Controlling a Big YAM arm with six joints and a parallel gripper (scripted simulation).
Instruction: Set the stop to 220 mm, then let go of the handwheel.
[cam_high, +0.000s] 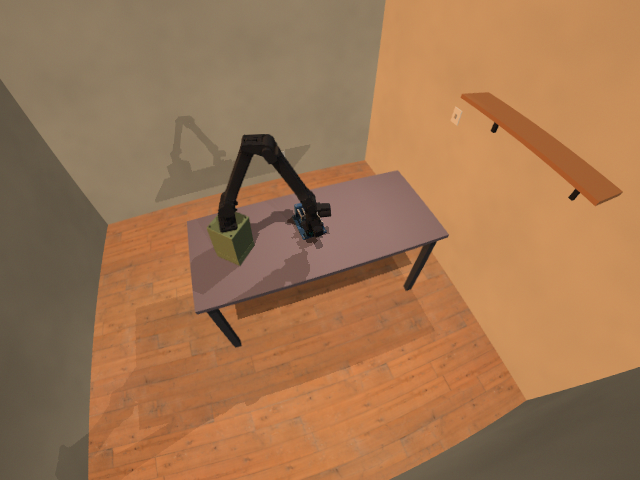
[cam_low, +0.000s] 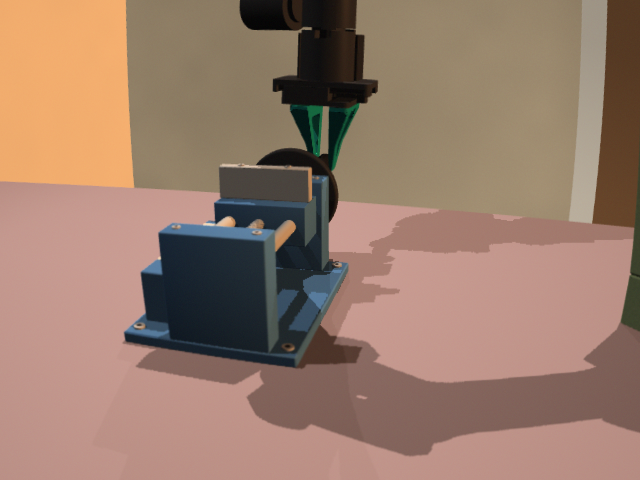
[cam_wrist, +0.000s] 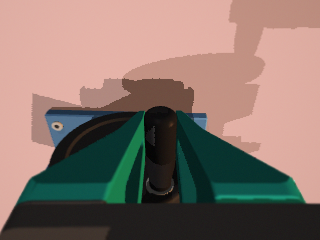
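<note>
My gripper is now 130 mm to the right of the grey stop plate, 30 mm short of it and 10 mm above it. Also, from my hand: black crank handle: 10 mm to the left.
</note>
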